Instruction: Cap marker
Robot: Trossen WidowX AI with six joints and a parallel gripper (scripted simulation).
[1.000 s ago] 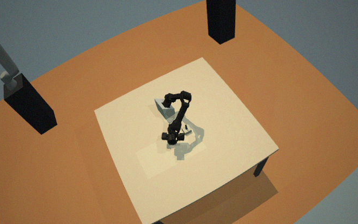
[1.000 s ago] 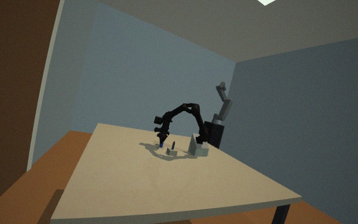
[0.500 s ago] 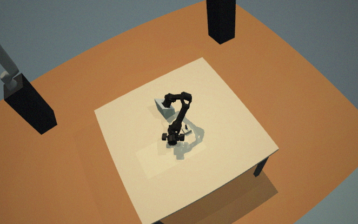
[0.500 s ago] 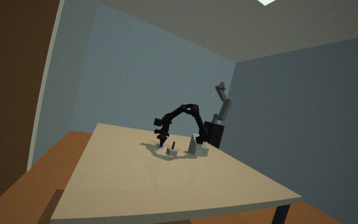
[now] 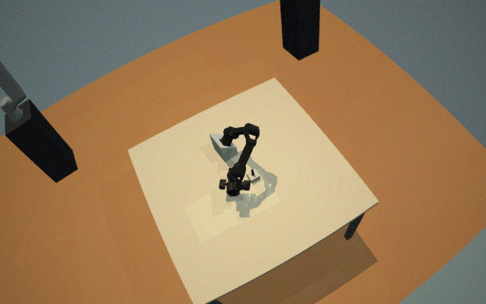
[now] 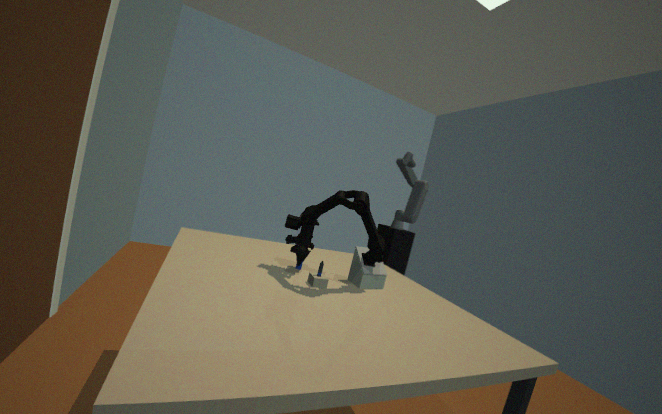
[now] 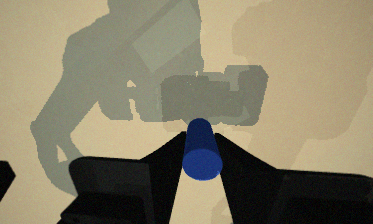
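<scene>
The grey holder block lies 4 cm behind my gripper tip, 15 cm to the left of it and 1 cm below it. The rest, counted from my gripper tip: blue cap: 1 cm above.
</scene>
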